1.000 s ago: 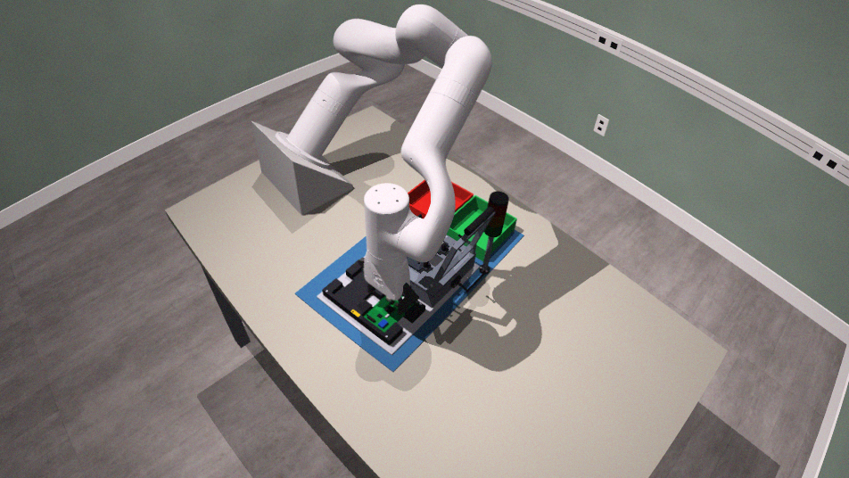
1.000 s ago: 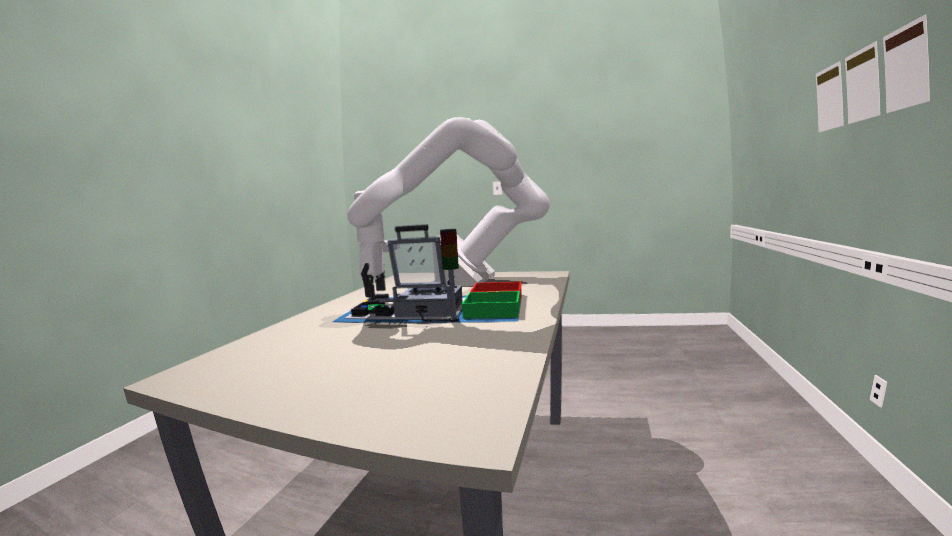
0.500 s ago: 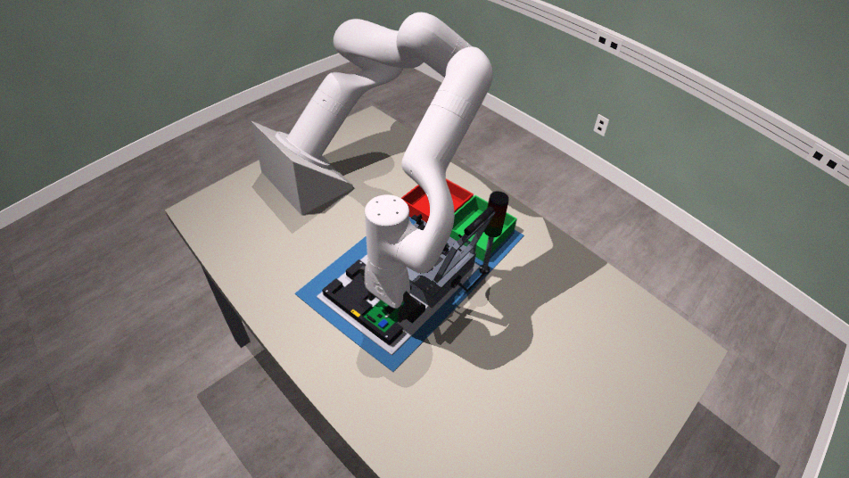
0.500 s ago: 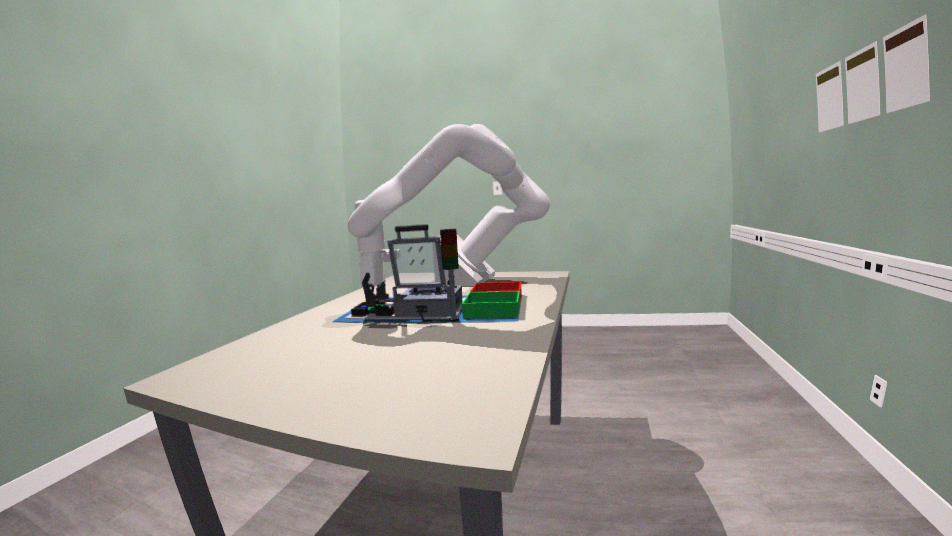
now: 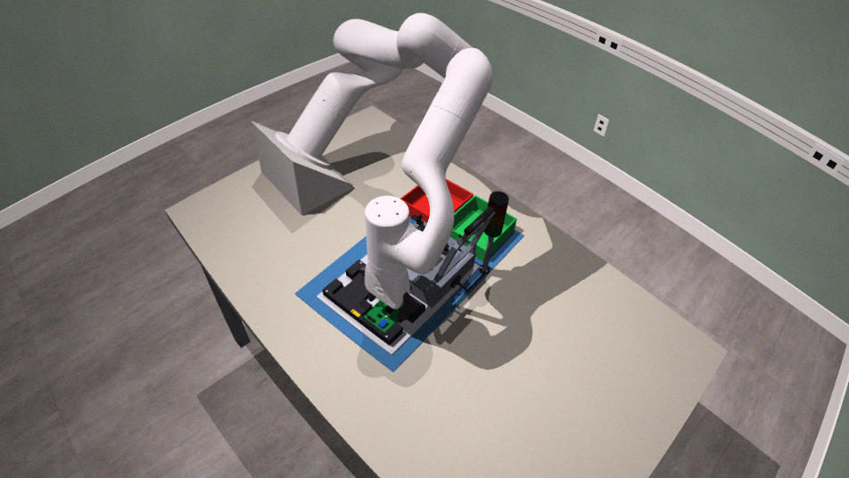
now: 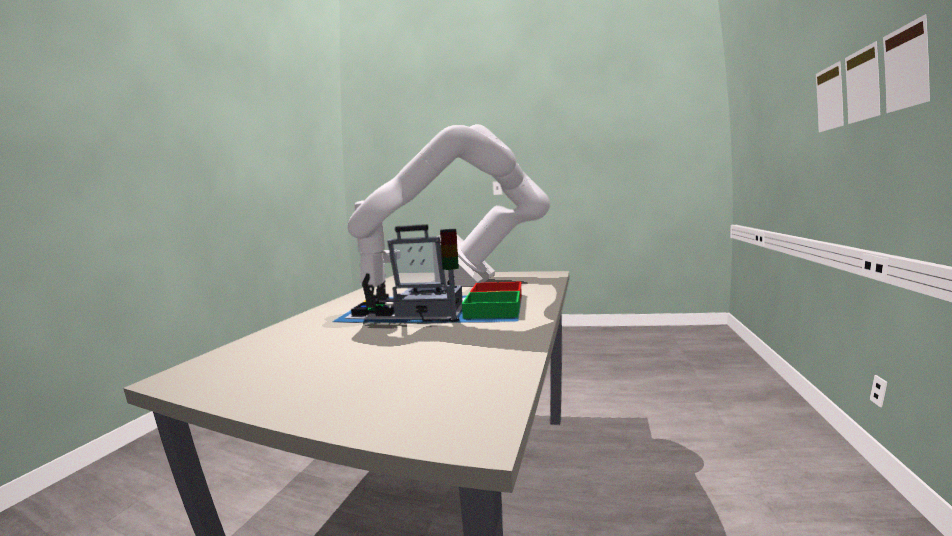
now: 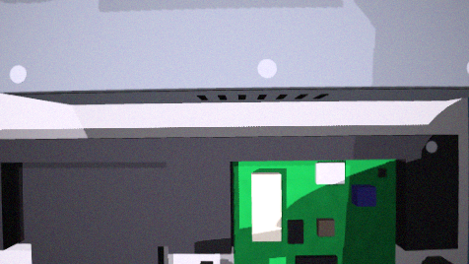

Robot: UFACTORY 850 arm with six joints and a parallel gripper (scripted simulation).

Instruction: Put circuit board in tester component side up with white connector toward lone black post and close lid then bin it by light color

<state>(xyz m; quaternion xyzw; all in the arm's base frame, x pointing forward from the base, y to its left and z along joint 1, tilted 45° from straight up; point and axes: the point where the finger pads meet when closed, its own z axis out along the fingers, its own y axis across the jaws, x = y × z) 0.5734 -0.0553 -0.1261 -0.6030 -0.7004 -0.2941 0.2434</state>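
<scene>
My hand is 20 mm above the green circuit board. From my hand the other things lie so: black latch part (210 mm to the left, 140 mm behind, 50 mm above); then green bin (370 mm to the left, 50 mm behind, 20 mm below); then lid (180 mm to the left, 140 mm above, 60 mm ahead).
</scene>
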